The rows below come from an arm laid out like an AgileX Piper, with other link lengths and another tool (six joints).
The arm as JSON. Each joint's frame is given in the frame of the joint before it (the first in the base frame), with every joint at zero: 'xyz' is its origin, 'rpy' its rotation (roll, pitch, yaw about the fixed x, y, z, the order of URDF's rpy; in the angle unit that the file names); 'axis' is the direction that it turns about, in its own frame. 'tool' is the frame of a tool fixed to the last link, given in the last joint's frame.
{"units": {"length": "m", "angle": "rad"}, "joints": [
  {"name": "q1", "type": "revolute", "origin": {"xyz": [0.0, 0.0, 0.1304], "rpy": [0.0, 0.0, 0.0]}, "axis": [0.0, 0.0, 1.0]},
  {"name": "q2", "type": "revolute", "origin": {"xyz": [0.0, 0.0, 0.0], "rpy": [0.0, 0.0, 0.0]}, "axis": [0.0, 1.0, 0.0]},
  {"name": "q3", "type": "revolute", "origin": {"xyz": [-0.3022, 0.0, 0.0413], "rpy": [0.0, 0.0, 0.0]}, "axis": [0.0, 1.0, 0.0]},
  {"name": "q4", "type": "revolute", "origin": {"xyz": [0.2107, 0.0, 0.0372], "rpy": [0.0, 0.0, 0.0]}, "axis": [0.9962, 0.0, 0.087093]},
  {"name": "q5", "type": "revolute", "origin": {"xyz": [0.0, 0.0, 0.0], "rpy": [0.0, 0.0, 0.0]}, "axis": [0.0, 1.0, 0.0]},
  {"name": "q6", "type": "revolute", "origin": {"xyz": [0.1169, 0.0, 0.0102], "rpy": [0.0, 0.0, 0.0]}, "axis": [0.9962, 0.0, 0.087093]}
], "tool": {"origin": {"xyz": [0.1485, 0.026, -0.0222], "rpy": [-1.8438, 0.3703, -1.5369]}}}
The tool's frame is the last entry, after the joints.
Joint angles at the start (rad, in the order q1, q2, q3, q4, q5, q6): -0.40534 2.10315 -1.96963 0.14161 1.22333 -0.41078
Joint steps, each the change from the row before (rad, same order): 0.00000 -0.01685 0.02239 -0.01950 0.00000 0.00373; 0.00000 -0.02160 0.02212 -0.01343 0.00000 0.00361; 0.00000 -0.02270 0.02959 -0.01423 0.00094 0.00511; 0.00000 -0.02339 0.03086 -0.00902 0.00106 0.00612; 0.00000 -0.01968 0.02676 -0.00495 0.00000 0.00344; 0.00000 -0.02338 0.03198 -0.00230 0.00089 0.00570; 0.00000 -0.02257 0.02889 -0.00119 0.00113 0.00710; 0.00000 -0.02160 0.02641 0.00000 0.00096 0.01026; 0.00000 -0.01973 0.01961 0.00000 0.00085 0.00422; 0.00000 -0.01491 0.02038 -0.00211 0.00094 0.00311; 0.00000 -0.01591 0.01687 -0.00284 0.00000 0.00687
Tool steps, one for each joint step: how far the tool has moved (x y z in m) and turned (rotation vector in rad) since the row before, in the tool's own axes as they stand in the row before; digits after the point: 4 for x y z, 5 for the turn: 0.0046 0.0057 -0.0012 -0.00618 0.01794 0.00450; 0.0028 0.0057 -0.0033 -0.00094 0.01211 0.00368; 0.0031 0.0078 -0.0016 -0.00819 0.01217 0.00566; 0.0018 0.0082 -0.0014 -0.00870 0.00662 0.00650; 0.0009 0.0070 -0.0009 -0.00715 0.00358 0.00385; 0.0001 0.0086 -0.0008 -0.00950 0.00012 0.00600; -0.0002 0.0080 -0.0011 -0.00744 -0.00142 0.00712; -0.0006 0.0074 -0.0012 -0.00576 -0.00368 0.00995; -0.0003 0.0058 -0.0022 -0.00073 -0.00151 0.00393; 0.0005 0.0058 0.0000 -0.00637 0.00105 0.00340; 0.0004 0.0047 -0.0013 -0.00091 0.00039 0.00656
